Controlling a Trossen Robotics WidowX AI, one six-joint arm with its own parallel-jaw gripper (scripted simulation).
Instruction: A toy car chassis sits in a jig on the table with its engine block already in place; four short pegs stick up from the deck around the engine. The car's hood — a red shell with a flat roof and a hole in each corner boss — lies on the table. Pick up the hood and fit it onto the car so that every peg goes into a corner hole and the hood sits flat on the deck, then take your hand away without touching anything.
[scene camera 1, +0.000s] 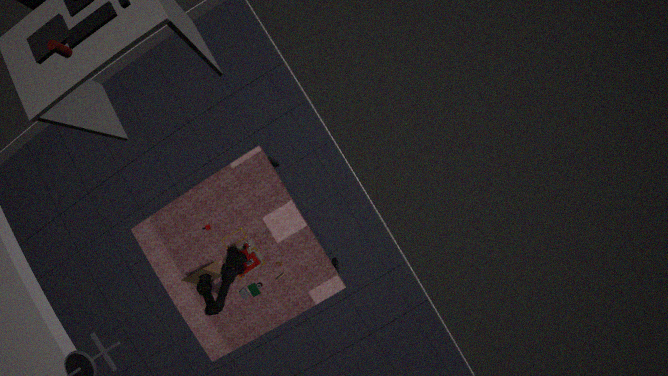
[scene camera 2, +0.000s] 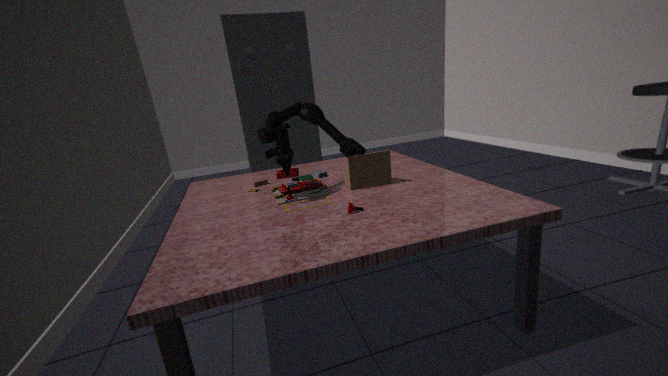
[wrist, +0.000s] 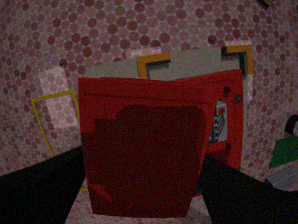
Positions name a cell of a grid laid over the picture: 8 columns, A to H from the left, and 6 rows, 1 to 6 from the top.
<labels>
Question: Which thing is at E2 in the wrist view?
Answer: A pale jig.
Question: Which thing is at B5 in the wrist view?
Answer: The gripper.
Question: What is the gripper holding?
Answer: A red hood.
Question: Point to a red hood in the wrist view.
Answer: D4
</labels>
